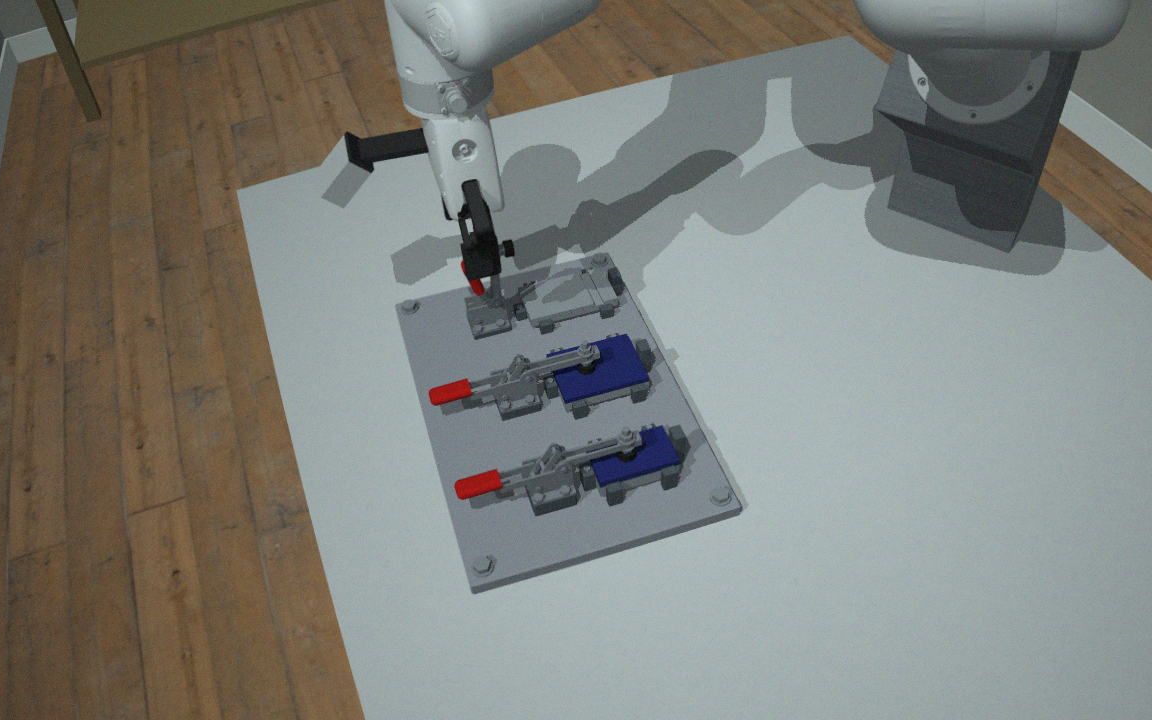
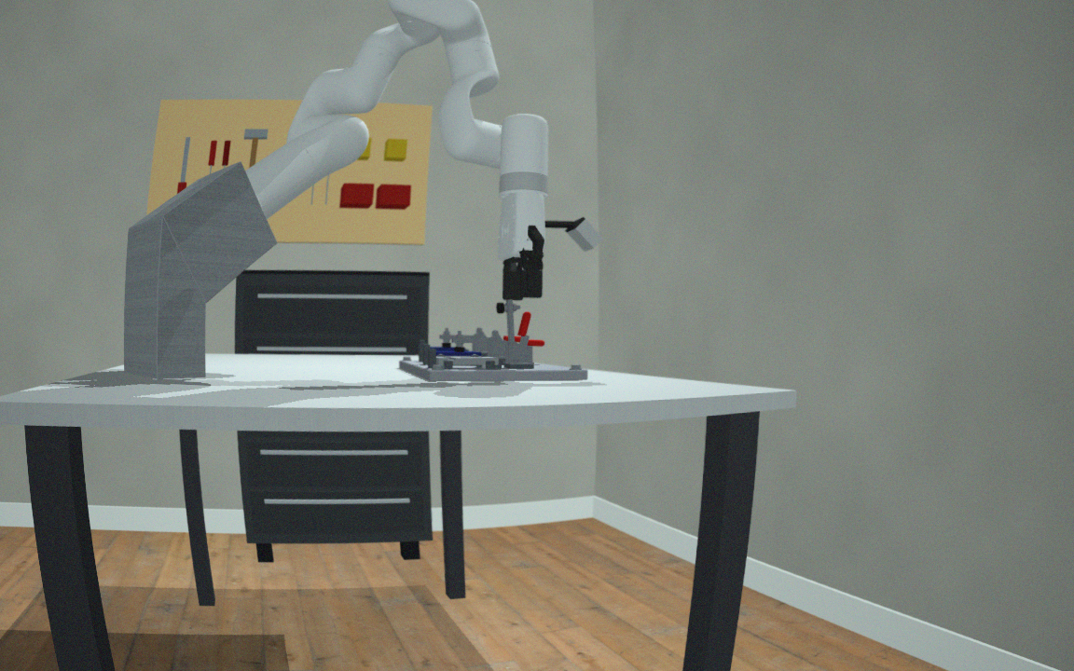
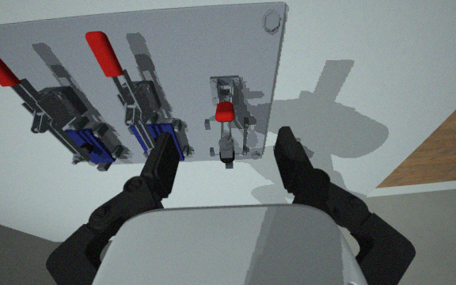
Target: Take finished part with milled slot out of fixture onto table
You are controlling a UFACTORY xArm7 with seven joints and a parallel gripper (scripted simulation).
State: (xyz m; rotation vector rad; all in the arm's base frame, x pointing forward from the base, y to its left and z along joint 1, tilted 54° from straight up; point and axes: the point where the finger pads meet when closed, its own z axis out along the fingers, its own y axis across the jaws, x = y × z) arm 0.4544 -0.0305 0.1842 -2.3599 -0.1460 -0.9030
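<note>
My hand is 9 cm past the grey finished part, 4 cm to the left of it and 10 cm above it. Round my hand: grey fixture plate 7 cm behind, 9 cm to the left, 12 cm below; then toggle clamp 1 cm behind, 7 cm below.
</note>
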